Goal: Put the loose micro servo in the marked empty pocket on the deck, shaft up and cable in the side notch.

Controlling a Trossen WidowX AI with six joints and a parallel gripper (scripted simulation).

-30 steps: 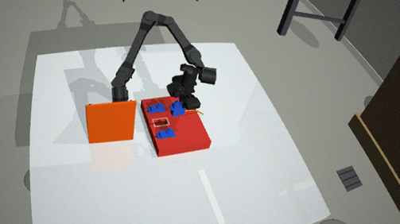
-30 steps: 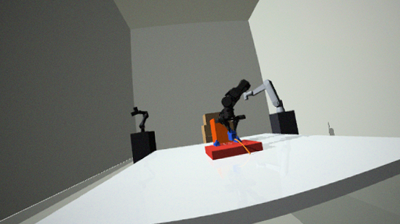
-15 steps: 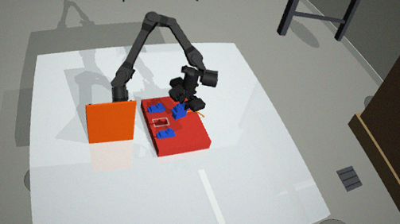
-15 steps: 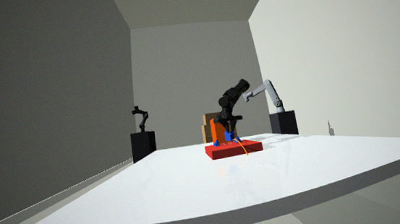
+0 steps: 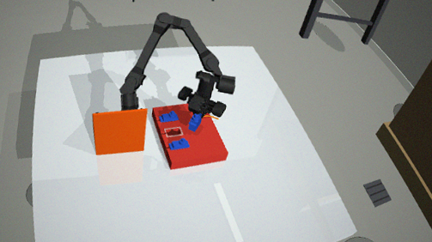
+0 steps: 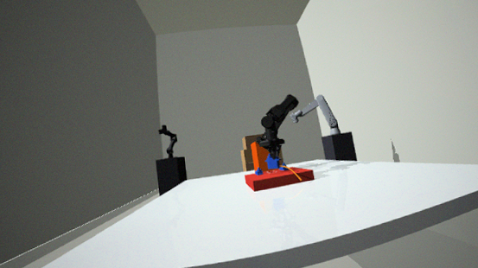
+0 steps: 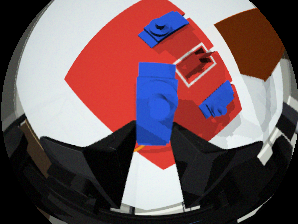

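The red deck is 10 cm below my gripper tip and 1 cm ahead of it.
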